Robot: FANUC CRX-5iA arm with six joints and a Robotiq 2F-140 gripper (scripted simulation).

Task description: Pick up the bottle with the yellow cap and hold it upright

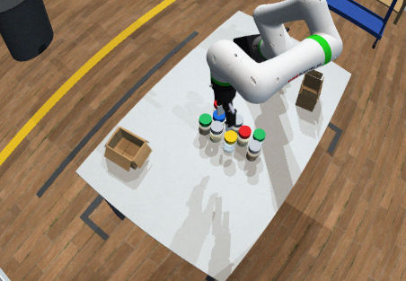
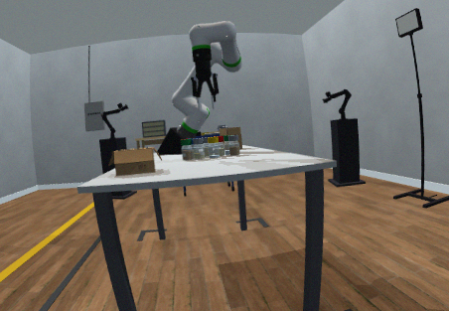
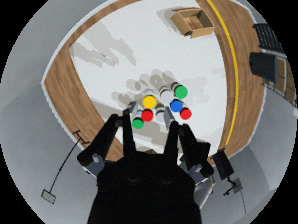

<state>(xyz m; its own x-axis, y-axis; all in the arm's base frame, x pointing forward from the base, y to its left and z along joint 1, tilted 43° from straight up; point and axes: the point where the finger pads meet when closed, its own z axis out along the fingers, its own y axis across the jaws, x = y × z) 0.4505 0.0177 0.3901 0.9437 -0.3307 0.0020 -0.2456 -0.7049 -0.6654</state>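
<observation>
The grey-capped bottle is 20 mm behind my hand, 60 mm to the right of it and 220 mm below it. The rest, counted from my hand: red-capped bottle (120 mm behind, 150 mm to the right, 220 mm below).
</observation>
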